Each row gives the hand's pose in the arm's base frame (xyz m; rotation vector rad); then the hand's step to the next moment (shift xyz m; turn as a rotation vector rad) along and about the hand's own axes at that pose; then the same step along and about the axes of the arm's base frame.
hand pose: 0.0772 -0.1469 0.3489 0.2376 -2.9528 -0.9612
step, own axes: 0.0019 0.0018 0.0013 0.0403 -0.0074 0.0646
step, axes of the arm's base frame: -0.0022 0.0019 0.0000 -0.0435 0.0256 -0.0575
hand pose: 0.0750 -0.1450 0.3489 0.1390 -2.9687 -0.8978
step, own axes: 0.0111 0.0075 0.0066 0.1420 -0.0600 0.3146
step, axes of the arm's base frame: -0.0120 0.0088 -0.0012 -0.1561 0.1100 -0.2937
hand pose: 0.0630 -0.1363 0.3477 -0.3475 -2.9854 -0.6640
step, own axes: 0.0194 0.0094 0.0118 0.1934 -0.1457 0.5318
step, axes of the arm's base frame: -0.0168 0.0173 -0.0047 -0.2288 0.1373 -0.5198
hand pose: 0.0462 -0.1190 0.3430 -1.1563 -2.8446 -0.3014
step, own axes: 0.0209 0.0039 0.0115 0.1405 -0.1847 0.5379
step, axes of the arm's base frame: -0.0120 0.0194 -0.0080 -0.2179 0.0750 -0.5386
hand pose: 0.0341 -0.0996 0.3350 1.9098 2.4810 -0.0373
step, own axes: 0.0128 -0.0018 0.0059 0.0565 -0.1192 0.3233
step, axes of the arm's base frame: -0.0051 0.0118 -0.0062 -0.1317 0.0160 -0.3230
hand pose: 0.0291 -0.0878 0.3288 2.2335 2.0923 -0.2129
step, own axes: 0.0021 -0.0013 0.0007 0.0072 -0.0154 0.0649
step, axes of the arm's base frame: -0.0012 0.0021 -0.0010 -0.0182 -0.0015 -0.0646
